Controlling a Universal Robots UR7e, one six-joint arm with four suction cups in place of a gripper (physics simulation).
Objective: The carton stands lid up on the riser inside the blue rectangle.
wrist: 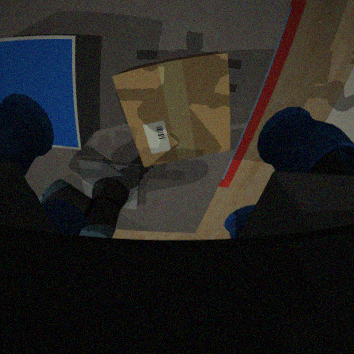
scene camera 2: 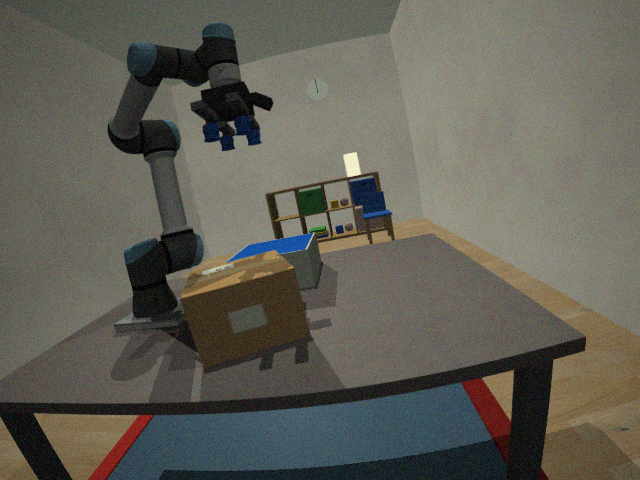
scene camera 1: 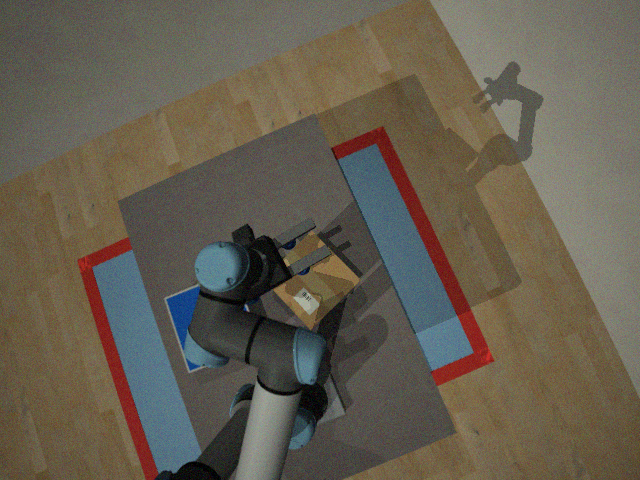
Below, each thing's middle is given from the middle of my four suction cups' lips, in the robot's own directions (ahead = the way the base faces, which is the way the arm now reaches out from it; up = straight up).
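There is the brown carton (scene camera 2: pixel 237 308), and my suction cup is 38 cm above it, 5 cm to the left of it and 6 cm beyond it. The riser (scene camera 2: pixel 302 252) is 33 cm to the left of my suction cup, 40 cm below it and 1 cm behind it.
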